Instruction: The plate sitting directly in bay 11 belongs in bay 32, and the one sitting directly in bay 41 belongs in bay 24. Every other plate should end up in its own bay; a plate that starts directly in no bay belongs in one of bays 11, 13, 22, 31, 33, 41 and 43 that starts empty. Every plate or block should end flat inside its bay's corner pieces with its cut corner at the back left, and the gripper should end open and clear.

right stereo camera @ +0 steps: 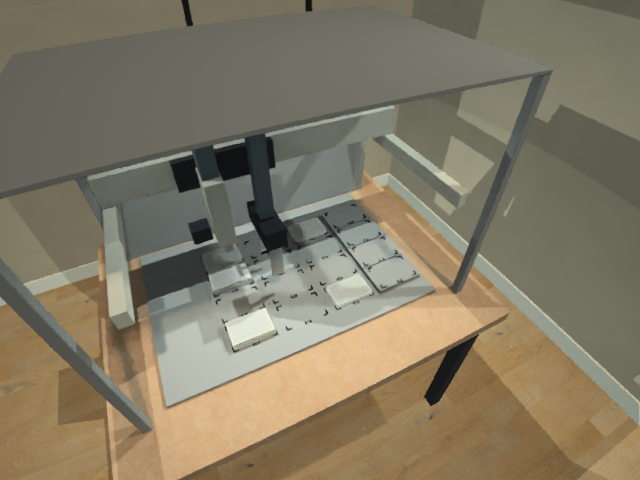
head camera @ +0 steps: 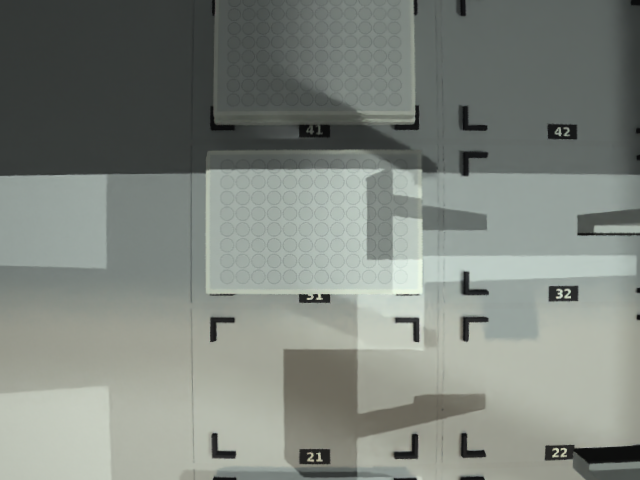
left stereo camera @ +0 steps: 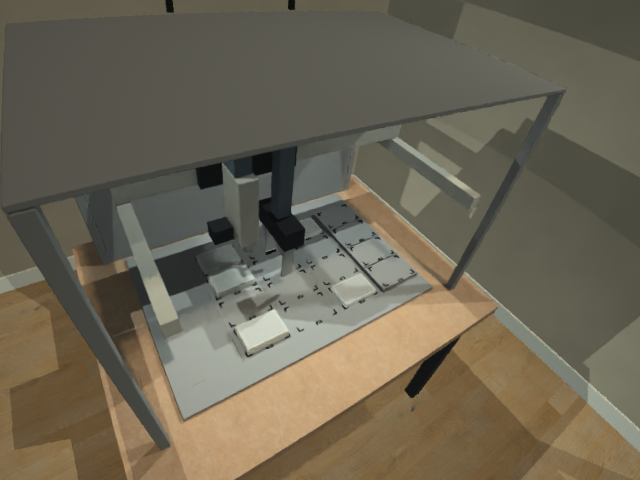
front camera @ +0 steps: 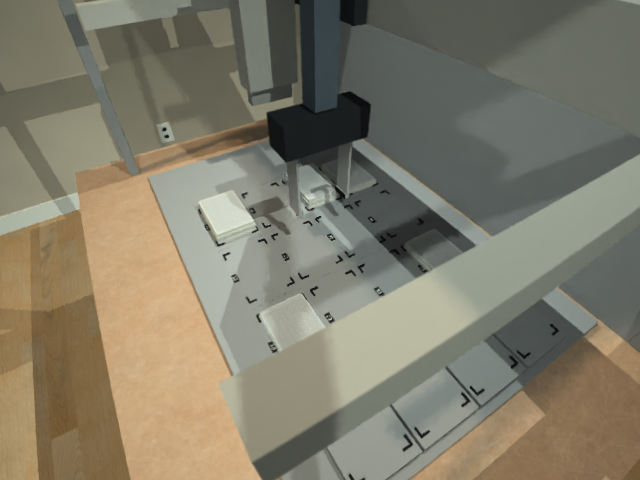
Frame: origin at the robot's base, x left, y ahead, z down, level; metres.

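Seen in the pictures: gripper, fingertip midpoint: point(right stereo camera: 272, 262) point(head camera: 614, 342) point(left stereo camera: 278, 262) point(front camera: 319, 202); robot's base, link origin: point(right stereo camera: 234, 351) point(left stereo camera: 248, 355) point(front camera: 200, 210).
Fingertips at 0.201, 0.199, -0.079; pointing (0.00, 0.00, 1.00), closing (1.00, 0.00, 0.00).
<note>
Offsets run from my fingertips to a thing's top centre, as dx, dy, dz. "*": to the spot under its first point.
My gripper point(front camera: 322, 205) point(left stereo camera: 276, 263) point(right stereo camera: 269, 262) is open and empty above the deck around bays 22 and 32; parts of it show at the head view's right edge. A white plate stack @[-0.158, -0.135, +0.052] point(front camera: 226, 212) point(left stereo camera: 262, 330) point(right stereo camera: 251, 326) is in bay 11. Another stack @[+0.056, -0.135, +0.052] point(front camera: 316, 190) point(head camera: 305, 227) point(left stereo camera: 231, 279) point(right stereo camera: 230, 277) is in bay 31. A plate @[+0.163, -0.135, +0.065] point(front camera: 356, 176) point(head camera: 310, 62) point(left stereo camera: 218, 258) is in bay 41, half shaded. Bay 32 @[* +0.044, -0.003, +0.079] point(head camera: 516, 242) and bay 24 @[* -0.055, +0.404, +0.064] point(front camera: 434, 408) hold no plate. Cut corners are too faint to tell.
A plate @[-0.158, +0.193, +0.065] point(front camera: 292, 320) point(left stereo camera: 353, 289) point(right stereo camera: 348, 290) lies in bay 13, and a shaded plate @[+0.163, +0.193, +0.065] point(front camera: 431, 248) point(left stereo camera: 311, 227) point(right stereo camera: 308, 228) in bay 43. The pipetting stage point(front camera: 266, 51) point(left stereo camera: 241, 206) point(right stereo camera: 218, 206) hangs left of my gripper. A beam point(front camera: 361, 351) hides part of the deck in the front view.
</note>
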